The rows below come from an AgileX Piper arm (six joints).
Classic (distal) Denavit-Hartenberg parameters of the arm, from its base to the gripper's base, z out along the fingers. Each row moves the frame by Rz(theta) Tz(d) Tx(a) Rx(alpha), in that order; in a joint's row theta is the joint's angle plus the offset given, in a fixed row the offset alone. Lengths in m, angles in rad.
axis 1: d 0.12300; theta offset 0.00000; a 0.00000; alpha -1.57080
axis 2: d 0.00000; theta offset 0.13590; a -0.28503; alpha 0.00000
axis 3: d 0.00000; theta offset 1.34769; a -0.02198; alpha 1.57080
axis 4: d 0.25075; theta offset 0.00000; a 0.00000; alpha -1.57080
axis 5: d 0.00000; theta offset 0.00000; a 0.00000; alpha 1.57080
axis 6: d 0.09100; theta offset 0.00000; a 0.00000; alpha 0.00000
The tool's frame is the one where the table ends.
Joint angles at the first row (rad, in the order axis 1, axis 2, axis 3, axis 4, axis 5, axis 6):
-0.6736 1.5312 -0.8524 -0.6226 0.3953 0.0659
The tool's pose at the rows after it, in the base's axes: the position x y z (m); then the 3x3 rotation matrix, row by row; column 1 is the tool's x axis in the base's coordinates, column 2 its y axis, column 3 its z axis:
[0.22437 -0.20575 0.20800], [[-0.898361 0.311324 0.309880], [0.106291 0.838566 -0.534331], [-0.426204 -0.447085 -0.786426]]
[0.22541 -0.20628 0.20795], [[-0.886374 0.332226 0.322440], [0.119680 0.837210 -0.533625], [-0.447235 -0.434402 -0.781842]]
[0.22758 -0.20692 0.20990], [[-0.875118 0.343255 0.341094], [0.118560 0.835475 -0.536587], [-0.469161 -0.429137 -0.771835]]
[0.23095 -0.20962 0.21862], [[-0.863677 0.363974 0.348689], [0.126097 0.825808 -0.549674], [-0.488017 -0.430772 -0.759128]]
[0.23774 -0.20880 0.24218], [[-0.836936 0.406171 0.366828], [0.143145 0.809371 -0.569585], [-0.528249 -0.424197 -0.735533]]
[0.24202 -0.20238 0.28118], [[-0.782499 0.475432 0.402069], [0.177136 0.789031 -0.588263], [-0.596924 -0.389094 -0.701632]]
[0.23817 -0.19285 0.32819], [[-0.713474 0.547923 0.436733], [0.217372 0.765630 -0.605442], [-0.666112 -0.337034 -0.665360]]
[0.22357 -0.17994 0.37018], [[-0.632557 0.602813 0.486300], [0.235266 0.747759 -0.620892], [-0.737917 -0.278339 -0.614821]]
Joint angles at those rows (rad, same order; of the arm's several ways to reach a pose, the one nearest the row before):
-0.6753 1.5534 -0.8524 -0.6225 0.3930 0.0722
-0.6774 1.5553 -0.8524 -0.6189 0.3772 0.0919
-0.6774 1.5553 -0.8572 -0.6189 0.3599 0.1033
-0.6754 1.5514 -0.8871 -0.6126 0.3757 0.1103
-0.6550 1.5253 -0.9518 -0.5751 0.4331 0.1126
-0.6270 1.4698 -1.0429 -0.5020 0.5232 0.1126
-0.6068 1.4018 -1.1511 -0.4296 0.6386 0.1146
-0.6029 1.3181 -1.2232 -0.3693 0.7115 0.1146

